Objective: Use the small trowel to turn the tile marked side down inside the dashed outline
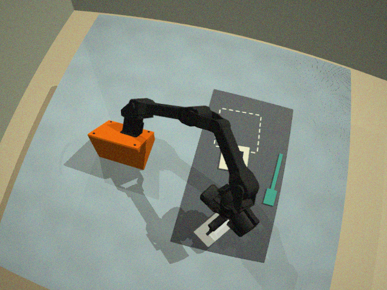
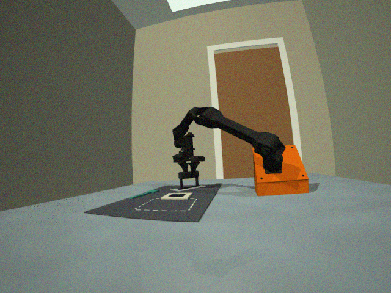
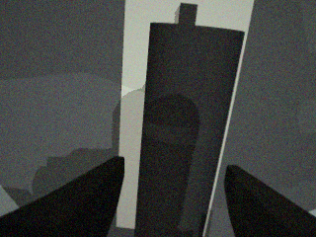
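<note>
Right now my gripper tip is 1 cm short of the trowel, 2 cm to the right of it and 3 cm above it. Also, from my gripper tip: tile 3 cm behind, 24 cm to the left, 6 cm below; teal tool 14 cm ahead, 19 cm to the left, 6 cm below; dark mat 20 cm to the left, 8 cm below.
</note>
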